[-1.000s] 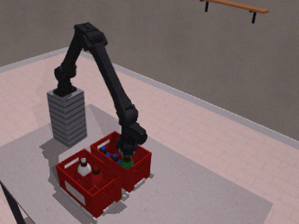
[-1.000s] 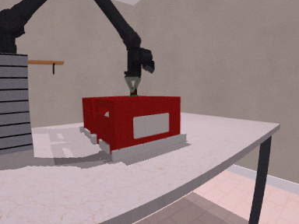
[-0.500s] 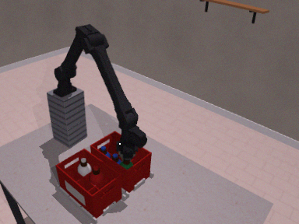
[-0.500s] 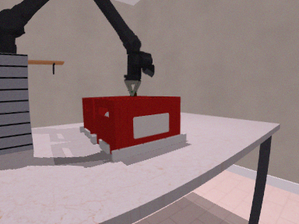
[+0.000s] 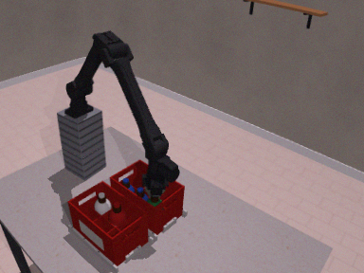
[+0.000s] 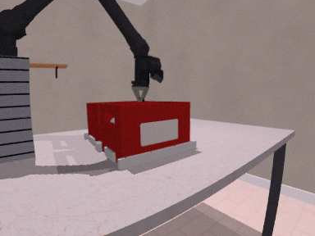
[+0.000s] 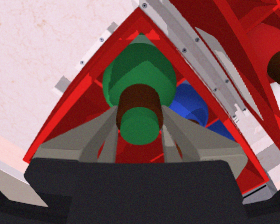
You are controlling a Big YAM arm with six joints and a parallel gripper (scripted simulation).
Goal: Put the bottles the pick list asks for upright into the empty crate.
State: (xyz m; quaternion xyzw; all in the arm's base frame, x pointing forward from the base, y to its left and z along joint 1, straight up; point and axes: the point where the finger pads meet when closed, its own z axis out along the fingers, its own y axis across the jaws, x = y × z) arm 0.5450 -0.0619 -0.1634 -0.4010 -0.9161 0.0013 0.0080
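Now: hand 6 cm above the green-label bottle. Also, from my hand: blue bottle (17 cm behind, 9 cm below, 1 cm to the left); white-label bottle (18 cm behind, 13 cm to the right, 9 cm below); red-label bottle (13 cm to the right, 9 cm below, 9 cm behind).
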